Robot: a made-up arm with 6 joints. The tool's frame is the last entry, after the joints. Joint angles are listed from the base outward. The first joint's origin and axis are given. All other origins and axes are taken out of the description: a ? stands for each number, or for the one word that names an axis. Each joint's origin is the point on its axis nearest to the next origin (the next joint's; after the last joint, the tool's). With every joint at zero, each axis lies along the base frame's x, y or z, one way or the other. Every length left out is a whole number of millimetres.
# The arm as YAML. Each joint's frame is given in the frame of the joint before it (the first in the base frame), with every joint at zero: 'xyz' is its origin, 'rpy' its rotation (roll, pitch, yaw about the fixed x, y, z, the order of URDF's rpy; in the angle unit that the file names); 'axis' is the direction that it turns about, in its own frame. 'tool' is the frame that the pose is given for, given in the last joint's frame.
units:
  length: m
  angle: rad
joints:
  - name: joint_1
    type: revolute
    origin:
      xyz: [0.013, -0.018, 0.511]
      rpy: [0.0, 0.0, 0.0]
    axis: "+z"
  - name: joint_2
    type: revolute
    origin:
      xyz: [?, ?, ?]
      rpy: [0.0, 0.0, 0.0]
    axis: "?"
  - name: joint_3
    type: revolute
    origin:
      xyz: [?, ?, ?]
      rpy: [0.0, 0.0, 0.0]
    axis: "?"
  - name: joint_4
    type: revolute
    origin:
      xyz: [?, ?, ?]
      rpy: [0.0, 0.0, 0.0]
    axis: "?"
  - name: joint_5
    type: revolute
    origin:
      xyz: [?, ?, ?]
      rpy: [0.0, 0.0, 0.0]
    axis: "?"
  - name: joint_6
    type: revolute
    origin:
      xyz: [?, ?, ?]
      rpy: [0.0, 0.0, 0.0]
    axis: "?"
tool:
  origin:
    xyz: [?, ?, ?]
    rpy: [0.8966, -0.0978, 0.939]
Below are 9 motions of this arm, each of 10 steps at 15 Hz.
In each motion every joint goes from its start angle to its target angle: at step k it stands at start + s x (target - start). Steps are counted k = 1, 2, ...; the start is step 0. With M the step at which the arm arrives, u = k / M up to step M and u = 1 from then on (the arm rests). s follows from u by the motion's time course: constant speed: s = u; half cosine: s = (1 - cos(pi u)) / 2; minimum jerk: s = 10 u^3 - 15 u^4 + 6 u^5.
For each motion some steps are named. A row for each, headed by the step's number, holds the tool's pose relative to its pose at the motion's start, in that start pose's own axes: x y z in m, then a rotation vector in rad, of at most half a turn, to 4 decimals.
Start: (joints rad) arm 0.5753 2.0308 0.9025 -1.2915 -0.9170 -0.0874
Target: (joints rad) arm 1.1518 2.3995 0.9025 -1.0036 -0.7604 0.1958
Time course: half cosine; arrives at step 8
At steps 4, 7, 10:
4: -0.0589 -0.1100 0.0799 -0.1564 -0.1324 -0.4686
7: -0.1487 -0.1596 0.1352 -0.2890 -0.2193 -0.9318
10: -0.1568 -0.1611 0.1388 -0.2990 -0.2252 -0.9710

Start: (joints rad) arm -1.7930 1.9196 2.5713 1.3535 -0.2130 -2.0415
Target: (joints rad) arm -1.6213 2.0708 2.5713 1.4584 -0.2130 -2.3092
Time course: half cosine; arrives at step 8
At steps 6, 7, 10:
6: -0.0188 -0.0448 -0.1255 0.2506 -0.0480 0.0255
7: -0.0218 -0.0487 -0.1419 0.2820 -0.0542 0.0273
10: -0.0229 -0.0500 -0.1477 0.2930 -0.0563 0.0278

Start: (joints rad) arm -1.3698 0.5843 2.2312 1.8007 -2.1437 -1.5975
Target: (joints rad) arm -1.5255 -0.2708 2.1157 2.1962 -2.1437 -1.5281
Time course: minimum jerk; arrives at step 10
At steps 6, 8, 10:
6: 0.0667 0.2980 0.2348 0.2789 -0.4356 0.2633
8: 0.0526 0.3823 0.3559 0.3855 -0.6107 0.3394
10: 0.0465 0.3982 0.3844 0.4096 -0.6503 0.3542

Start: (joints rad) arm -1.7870 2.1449 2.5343 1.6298 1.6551 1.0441
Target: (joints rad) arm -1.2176 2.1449 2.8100 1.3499 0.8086 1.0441
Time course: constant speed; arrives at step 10
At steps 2, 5, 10:
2: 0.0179 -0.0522 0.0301 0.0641 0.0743 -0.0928
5: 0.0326 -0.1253 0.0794 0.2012 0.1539 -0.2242
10: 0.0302 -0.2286 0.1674 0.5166 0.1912 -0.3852

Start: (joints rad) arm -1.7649 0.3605 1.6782 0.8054 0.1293 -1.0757
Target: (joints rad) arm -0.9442 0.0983 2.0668 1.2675 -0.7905 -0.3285
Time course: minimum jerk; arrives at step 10
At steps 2, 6, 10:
2: 0.0132 0.0137 0.0027 -0.0255 -0.0102 -0.0279
6: 0.0325 0.1817 0.0605 -0.1286 -0.2440 -0.4142
10: -0.0367 0.2478 0.0859 0.0140 -0.3872 -0.6471

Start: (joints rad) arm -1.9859 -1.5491 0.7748 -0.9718 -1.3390 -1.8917
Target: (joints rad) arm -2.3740 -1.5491 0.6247 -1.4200 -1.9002 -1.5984
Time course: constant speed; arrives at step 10
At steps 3, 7, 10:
3: 0.0123 -0.0725 0.0567 -0.0933 -0.1663 -0.1977
7: 0.0171 -0.1554 0.1408 -0.1831 -0.3818 -0.4669
10: 0.0135 -0.2062 0.2077 -0.2196 -0.5371 -0.6701

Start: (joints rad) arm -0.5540 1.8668 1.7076 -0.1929 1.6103 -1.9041
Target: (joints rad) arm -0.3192 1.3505 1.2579 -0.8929 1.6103 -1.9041
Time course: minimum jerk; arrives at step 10
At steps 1, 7, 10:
1: -0.0006 -0.0021 0.0003 -0.0030 -0.0011 0.0051
7: -0.0228 -0.2266 -0.0194 -0.3212 -0.1537 0.4762
10: -0.0173 -0.2737 -0.0347 -0.3900 -0.1945 0.5621

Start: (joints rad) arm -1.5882 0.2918 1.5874 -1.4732 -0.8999 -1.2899
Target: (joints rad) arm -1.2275 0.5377 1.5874 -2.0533 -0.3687 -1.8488
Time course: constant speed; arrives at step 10
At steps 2, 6, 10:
2: -0.0128 -0.0146 0.0528 0.2379 -0.0408 0.1820
6: -0.0478 -0.0618 0.1520 0.7106 -0.1737 0.5557
10: -0.0954 -0.1325 0.2379 1.1633 -0.3633 0.9480

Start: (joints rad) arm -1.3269 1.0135 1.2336 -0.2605 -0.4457 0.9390
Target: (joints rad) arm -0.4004 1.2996 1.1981 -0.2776 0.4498 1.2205
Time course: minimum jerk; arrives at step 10
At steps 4, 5, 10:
4: 0.2229 0.1015 0.0000 -0.2823 0.0174 0.1065
5: 0.3388 0.1801 -0.0262 -0.4338 0.0093 0.1756
10: 0.5766 0.4353 -0.1940 -0.7941 -0.0762 0.3924

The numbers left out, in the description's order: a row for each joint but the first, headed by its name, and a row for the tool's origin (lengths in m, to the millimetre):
joint_2: xyz 0.003 -0.004 0.0, axis +y
joint_3: xyz 0.021 0.0 0.458, axis -y
joint_4: xyz 0.334 0.0 -0.021, axis -x
joint_5: xyz 0.0 -0.165 -0.013, axis -y
joint_6: xyz 0.027 0.0 0.002, axis -x
tool: xyz 0.0 0.013 -0.025

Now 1 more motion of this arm.
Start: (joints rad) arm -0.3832 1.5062 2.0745 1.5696 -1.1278 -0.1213
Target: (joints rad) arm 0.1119 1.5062 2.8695 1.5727 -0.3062 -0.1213
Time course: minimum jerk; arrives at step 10
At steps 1, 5, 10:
1: -0.0031 0.0017 0.0000 -0.0043 -0.0069 0.0099
5: -0.1866 0.0561 -0.0183 -0.2294 -0.4396 0.5345
10: -0.3543 0.0289 -0.0749 -0.3836 -0.9626 0.9442

